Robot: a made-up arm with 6 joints. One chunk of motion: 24 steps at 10 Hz.
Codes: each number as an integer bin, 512 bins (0 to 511) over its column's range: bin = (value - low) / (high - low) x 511, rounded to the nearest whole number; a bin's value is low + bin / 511 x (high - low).
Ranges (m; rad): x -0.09..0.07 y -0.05..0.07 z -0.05..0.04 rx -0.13..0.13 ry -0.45..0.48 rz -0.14..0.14
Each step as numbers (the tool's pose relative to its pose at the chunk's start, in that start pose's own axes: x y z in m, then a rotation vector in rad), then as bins.
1 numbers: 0.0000 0.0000 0.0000 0.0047 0.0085 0.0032
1 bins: 287 213 284 265 252 261
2 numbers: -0.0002 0.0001 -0.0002 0.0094 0.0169 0.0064
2 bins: 287 213 283 274 257 267
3 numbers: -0.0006 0.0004 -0.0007 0.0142 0.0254 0.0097
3 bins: 286 215 280 283 261 273
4 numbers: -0.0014 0.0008 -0.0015 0.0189 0.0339 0.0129
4 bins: 283 216 275 293 266 279
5 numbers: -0.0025 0.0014 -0.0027 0.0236 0.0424 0.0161
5 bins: 279 219 269 302 271 285
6 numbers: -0.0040 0.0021 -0.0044 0.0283 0.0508 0.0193
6 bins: 275 222 259 311 275 291
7 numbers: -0.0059 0.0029 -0.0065 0.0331 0.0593 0.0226
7 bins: 269 225 247 321 280 297
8 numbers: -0.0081 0.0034 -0.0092 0.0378 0.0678 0.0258
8 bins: 262 227 232 330 285 303
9 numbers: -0.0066 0.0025 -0.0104 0.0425 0.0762 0.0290
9 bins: 266 224 225 339 289 308
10 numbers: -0.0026 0.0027 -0.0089 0.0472 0.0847 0.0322
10 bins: 279 224 233 348 294 314
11 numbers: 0.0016 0.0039 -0.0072 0.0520 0.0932 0.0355
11 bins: 293 230 243 358 298 320
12 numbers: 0.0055 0.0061 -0.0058 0.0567 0.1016 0.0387
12 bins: 305 239 251 367 303 326
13 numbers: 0.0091 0.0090 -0.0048 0.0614 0.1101 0.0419
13 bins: 317 251 257 376 308 332
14 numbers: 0.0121 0.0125 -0.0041 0.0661 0.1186 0.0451
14 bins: 326 266 261 385 312 338
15 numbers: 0.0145 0.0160 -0.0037 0.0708 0.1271 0.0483
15 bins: 334 281 263 395 317 344
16 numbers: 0.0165 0.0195 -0.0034 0.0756 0.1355 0.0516
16 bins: 340 296 265 404 322 350
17 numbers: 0.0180 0.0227 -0.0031 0.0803 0.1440 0.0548
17 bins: 345 310 266 413 326 356
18 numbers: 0.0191 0.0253 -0.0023 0.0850 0.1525 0.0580
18 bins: 348 321 271 423 331 361
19 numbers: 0.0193 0.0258 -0.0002 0.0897 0.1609 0.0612
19 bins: 349 323 283 432 336 367
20 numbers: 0.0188 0.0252 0.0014 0.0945 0.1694 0.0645
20 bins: 347 320 292 441 340 373
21 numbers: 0.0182 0.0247 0.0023 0.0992 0.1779 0.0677
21 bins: 346 318 297 450 345 379
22 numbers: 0.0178 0.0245 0.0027 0.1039 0.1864 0.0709
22 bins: 344 317 299 460 350 385
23 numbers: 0.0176 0.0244 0.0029 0.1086 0.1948 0.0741
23 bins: 344 317 300 469 354 391
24 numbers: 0.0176 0.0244 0.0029 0.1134 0.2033 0.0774
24 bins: 344 317 300 478 359 397
